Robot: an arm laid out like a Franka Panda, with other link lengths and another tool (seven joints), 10 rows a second.
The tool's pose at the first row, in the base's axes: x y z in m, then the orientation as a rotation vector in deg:
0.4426 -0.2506 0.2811 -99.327 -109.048 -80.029
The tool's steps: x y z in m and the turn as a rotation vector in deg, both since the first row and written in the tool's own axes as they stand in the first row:
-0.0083 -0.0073 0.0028 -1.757 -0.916 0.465
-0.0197 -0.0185 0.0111 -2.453 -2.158 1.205
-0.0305 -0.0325 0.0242 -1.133 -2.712 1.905
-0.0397 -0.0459 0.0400 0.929 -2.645 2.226
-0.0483 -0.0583 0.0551 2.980 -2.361 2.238
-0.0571 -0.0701 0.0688 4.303 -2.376 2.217
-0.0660 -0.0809 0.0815 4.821 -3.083 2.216
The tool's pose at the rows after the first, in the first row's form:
0.4399 -0.2530 0.2703 -101.391 -108.316 -81.402
0.4369 -0.2528 0.2525 -103.510 -107.820 -81.203
0.4335 -0.2482 0.2313 -103.965 -107.809 -79.030
0.4312 -0.2407 0.2100 -103.157 -108.189 -76.509
0.4293 -0.2335 0.1900 -101.907 -108.774 -74.259
0.4275 -0.2275 0.1709 -101.273 -109.260 -72.696
0.4260 -0.2225 0.1527 -101.728 -109.779 -71.633

